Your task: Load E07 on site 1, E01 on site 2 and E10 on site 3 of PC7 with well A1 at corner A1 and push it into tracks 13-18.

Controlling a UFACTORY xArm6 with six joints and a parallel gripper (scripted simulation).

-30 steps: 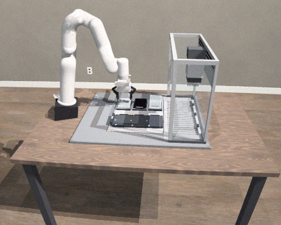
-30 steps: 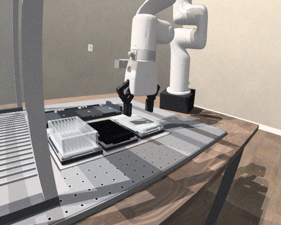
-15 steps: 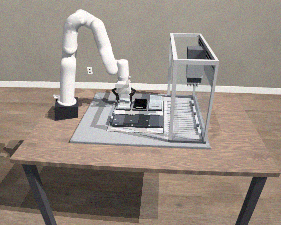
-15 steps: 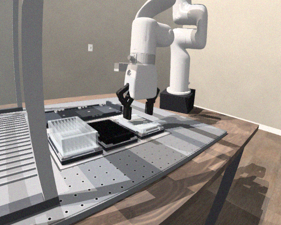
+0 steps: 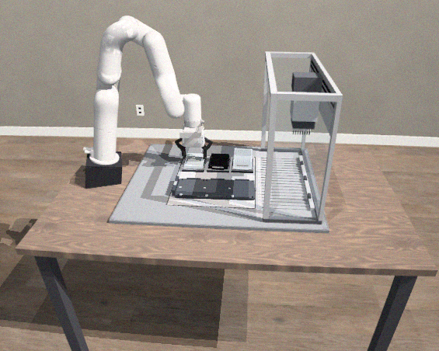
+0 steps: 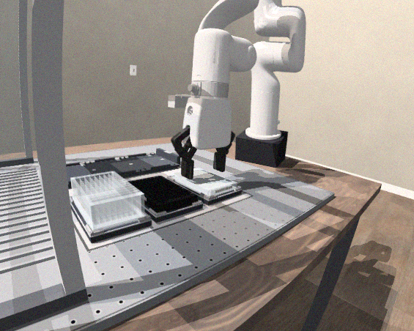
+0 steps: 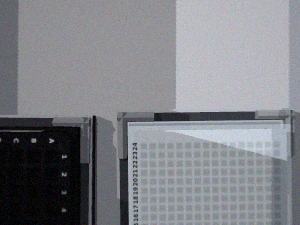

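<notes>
The 384-well plate E10 lies 2 cm below my hand. The rest, counted from my hand: nest S1: 4 cm below; black 96-well plate E01: 11 cm ahead, 2 cm below, 1 cm to the right; corner mark: 7 cm to the right, 6 cm ahead, 3 cm below.
</notes>
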